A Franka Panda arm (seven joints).
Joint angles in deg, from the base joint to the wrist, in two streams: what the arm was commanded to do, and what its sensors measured. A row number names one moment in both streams.
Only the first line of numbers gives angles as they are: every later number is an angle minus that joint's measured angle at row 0.
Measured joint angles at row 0: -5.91, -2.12, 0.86, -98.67, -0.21, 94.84, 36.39
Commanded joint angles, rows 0 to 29: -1.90, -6.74, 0.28, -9.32, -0.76, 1.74, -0.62; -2.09, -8.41, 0.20, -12.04, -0.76, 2.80, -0.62; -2.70, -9.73, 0.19, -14.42, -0.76, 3.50, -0.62; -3.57, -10.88, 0.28, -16.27, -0.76, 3.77, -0.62; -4.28, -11.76, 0.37, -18.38, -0.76, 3.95, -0.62; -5.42, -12.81, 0.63, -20.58, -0.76, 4.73, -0.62; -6.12, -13.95, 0.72, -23.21, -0.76, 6.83, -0.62; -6.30, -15.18, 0.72, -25.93, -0.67, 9.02, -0.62; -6.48, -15.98, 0.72, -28.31, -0.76, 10.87, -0.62; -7.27, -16.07, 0.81, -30.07, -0.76, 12.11, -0.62; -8.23, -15.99, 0.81, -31.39, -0.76, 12.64, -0.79; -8.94, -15.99, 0.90, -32.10, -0.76, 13.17, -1.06; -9.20, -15.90, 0.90, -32.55, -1.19, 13.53, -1.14; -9.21, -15.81, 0.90, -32.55, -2.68, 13.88, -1.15; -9.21, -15.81, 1.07, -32.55, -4.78, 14.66, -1.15; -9.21, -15.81, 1.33, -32.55, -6.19, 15.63, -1.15; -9.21, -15.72, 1.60, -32.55, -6.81, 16.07, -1.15; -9.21, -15.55, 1.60, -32.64, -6.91, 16.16, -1.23; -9.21, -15.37, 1.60, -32.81, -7.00, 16.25, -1.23; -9.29, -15.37, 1.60, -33.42, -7.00, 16.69, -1.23; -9.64, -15.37, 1.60, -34.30, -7.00, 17.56, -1.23; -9.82, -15.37, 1.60, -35.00, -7.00, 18.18, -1.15; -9.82, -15.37, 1.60, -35.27, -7.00, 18.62, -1.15; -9.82, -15.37, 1.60, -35.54, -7.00, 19.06, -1.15; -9.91, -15.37, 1.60, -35.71, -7.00, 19.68, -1.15; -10.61, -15.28, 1.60, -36.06, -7.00, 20.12, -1.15; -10.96, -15.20, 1.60, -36.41, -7.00, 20.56, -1.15; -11.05, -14.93, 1.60, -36.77, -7.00, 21.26, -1.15; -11.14, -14.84, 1.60, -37.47, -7.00, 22.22, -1.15; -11.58, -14.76, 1.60, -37.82, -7.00, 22.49, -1.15
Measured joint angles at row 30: -10.02, -14.27, 0.64, -35.82, -6.40, 20.02, -0.65
